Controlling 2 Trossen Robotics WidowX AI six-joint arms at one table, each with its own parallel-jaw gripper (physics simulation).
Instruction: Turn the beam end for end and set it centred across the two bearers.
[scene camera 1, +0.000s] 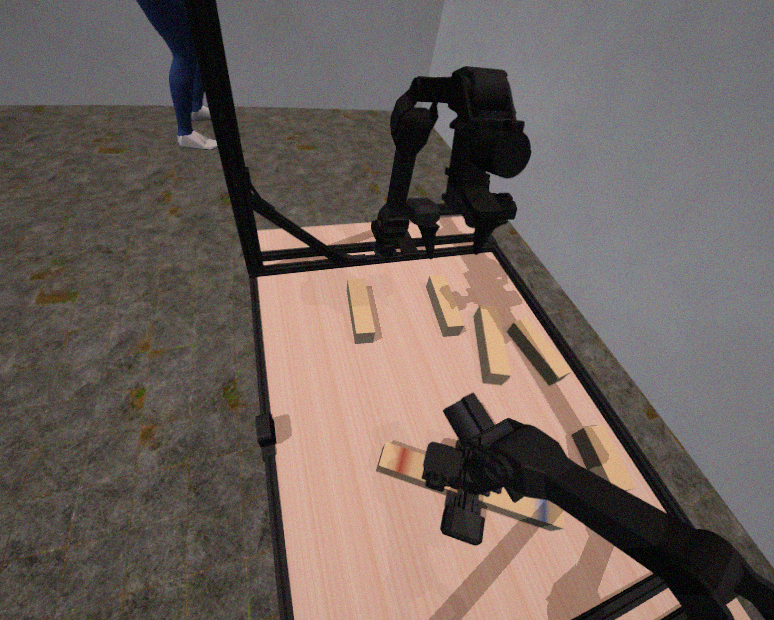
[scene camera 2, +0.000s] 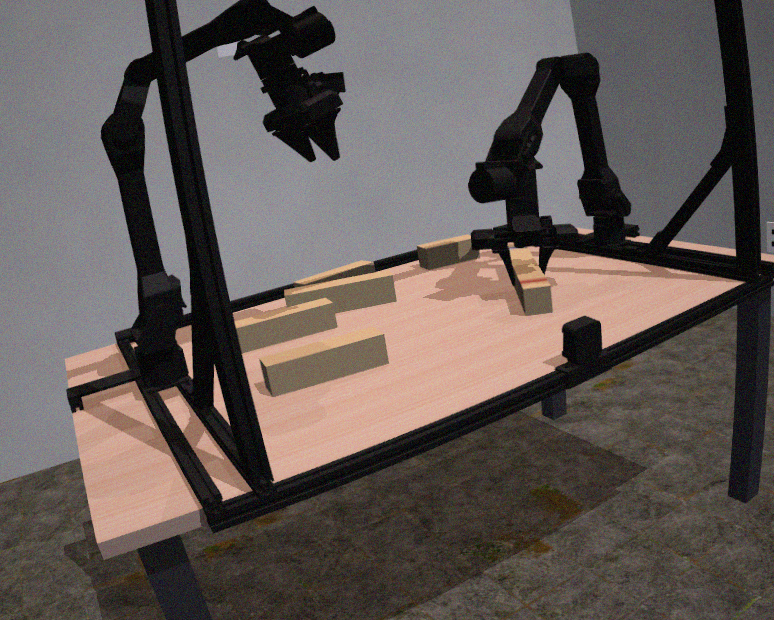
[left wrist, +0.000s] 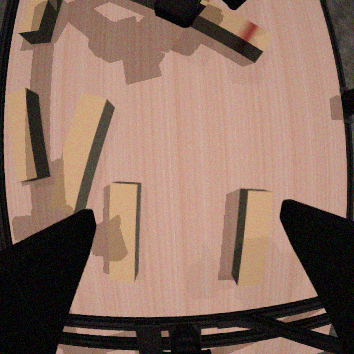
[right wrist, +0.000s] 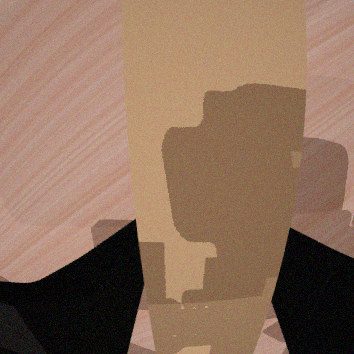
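Where they show: left gripper, fingertip midpoint: (scene camera 1: 453, 256) (scene camera 2: 324, 160) (left wrist: 188, 214); right gripper, fingertip midpoint: (scene camera 1: 453, 483) (left wrist: 195, 16) (right wrist: 201, 222); left arm's base at its link origin: (scene camera 1: 384, 249) (scene camera 2: 165, 382) (left wrist: 184, 335); right arm's base at its link origin: (scene camera 2: 610, 243).
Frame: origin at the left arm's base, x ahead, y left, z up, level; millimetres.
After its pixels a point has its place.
The long wooden beam (scene camera 1: 401, 459) {x 573, y -143, z 25 mm} (scene camera 2: 524, 261) {x 653, y -26, z 25 mm} (left wrist: 227, 26) {x 583, y -102, z 25 mm} (right wrist: 210, 50) {x 601, y -106, z 25 mm} lies flat on the table, slanted. Its red band is at the left end in scene camera 1, its blue band at the right end. My right gripper (scene camera 1: 465, 479) {x 633, y -52, z -10 mm} (scene camera 2: 529, 279) {x 633, y -52, z -10 mm} (right wrist: 201, 222) {x 633, y -52, z -10 mm} is shut on the beam near its middle, one finger against each long side. Two roughly parallel blocks, which look like the bearers, stand apart: one (scene camera 1: 360, 308) {x 221, y -130, z 25 mm} (scene camera 2: 326, 361) {x 203, y -148, z 9 mm} (left wrist: 256, 235) {x 217, y -129, z 25 mm}, the other (scene camera 1: 444, 304) {x 247, y 84, z 25 mm} (scene camera 2: 287, 324) {x 230, y 73, z 9 mm} (left wrist: 123, 230) {x 239, y 92, z 25 mm}. My left gripper (scene camera 1: 454, 251) {x 314, y -2, z 264 mm} (scene camera 2: 324, 158) {x 314, y -2, z 264 mm} (left wrist: 188, 214) {x 314, y -2, z 264 mm} is open and empty, high above the table.
A longer block (scene camera 1: 492, 348) {x 397, y 143, z 31 mm} (scene camera 2: 348, 293) {x 375, y 136, z 13 mm} (left wrist: 82, 145) {x 380, y 150, z 31 mm} and a slanted block (scene camera 1: 541, 351) {x 429, y 269, z 25 mm} (left wrist: 19, 135) {x 410, y 279, z 25 mm} lie beside the bearers. Another block (scene camera 1: 610, 455) {x 681, y 272, z 28 mm} (scene camera 2: 447, 253) {x 664, y 245, z 7 mm} lies near the wall-side edge. A black frame post (scene camera 2: 187, 213) {x 18, y -367, z 263 mm} and a small black box (scene camera 1: 264, 429) {x 465, y -369, z 36 mm} (scene camera 2: 581, 340) {x 444, y -383, z 17 mm} stand at the table edges.
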